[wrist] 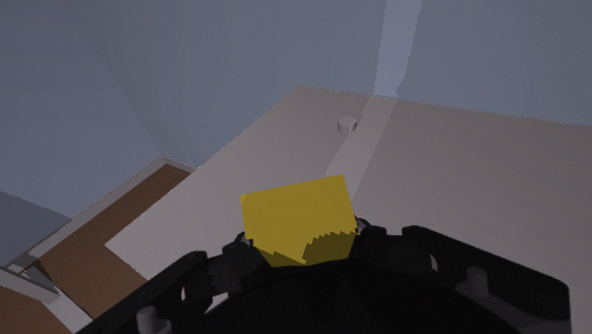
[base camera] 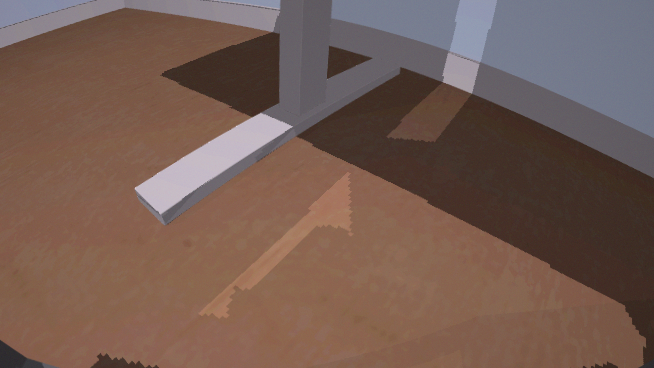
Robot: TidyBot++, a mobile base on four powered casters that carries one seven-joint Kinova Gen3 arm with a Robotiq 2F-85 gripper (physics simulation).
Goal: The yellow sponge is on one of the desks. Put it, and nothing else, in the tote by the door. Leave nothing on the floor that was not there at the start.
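Places are measured from the arm's base along level axes (x ahead, y left, z up), in centimetres.
Pixels of known places: gripper, fingertip midpoint: [wrist: 302,231].
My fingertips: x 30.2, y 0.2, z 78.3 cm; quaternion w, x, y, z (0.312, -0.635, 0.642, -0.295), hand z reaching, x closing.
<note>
Behind a point stands the place of what it marks.
The yellow sponge [wrist: 300,220] @[x 28.7, y 0.2, z 81.7 cm] is between the two fingertips in the wrist view, with part of its near side in shadow. My gripper [wrist: 302,231] @[x 30.2, y 0.2, z 78.3 cm] is shut on the sponge and holds it above the pale desk top [wrist: 450,165] @[x 56.2, y -34.0, z 55.4 cm]. The gripper does not show in the base camera view. The tote and the door do not show in either view.
A small light round object [wrist: 346,124] @[x 74.1, y -15.2, z 57.8 cm] stands on the desk near its far edge, by the blue-grey wall [wrist: 250,50] @[x 125.1, y 12.3, z 65.9 cm]. In the base camera view a desk leg [base camera: 302,55] @[x 66.1, y 5.1, z -25.3 cm] rises from a long white foot [base camera: 215,160] @[x 51.7, y 17.0, z -37.1 cm] on the brown floor [base camera: 100,280] @[x 29.3, y 28.1, z -39.6 cm].
</note>
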